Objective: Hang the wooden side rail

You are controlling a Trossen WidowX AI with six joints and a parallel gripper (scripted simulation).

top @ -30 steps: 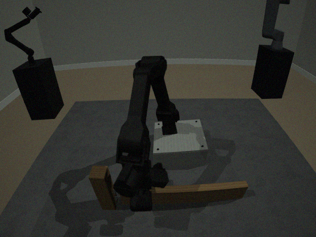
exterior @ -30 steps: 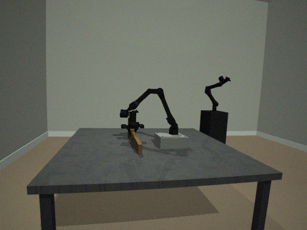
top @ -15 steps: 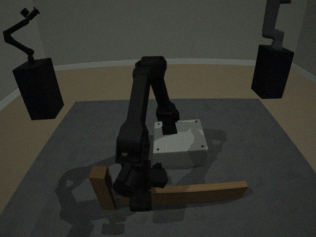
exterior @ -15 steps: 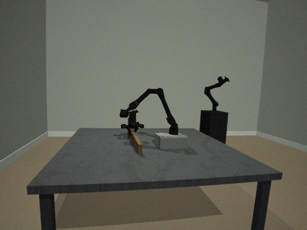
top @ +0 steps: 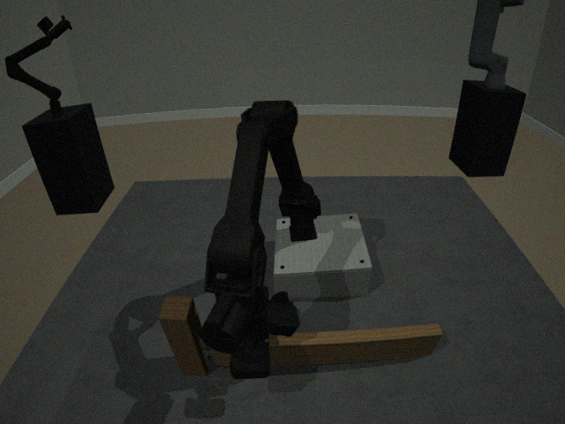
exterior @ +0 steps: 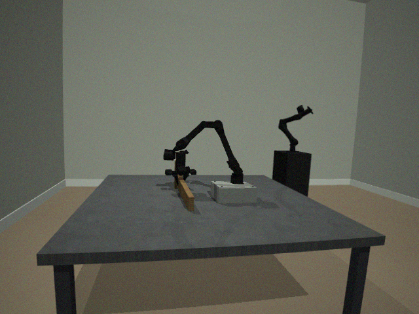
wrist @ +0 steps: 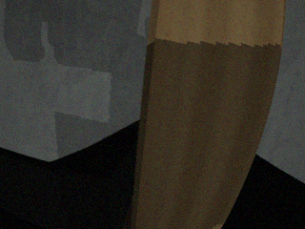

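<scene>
The wooden headboard post is 120 mm to the right of my gripper tip and 40 mm above it.
</scene>
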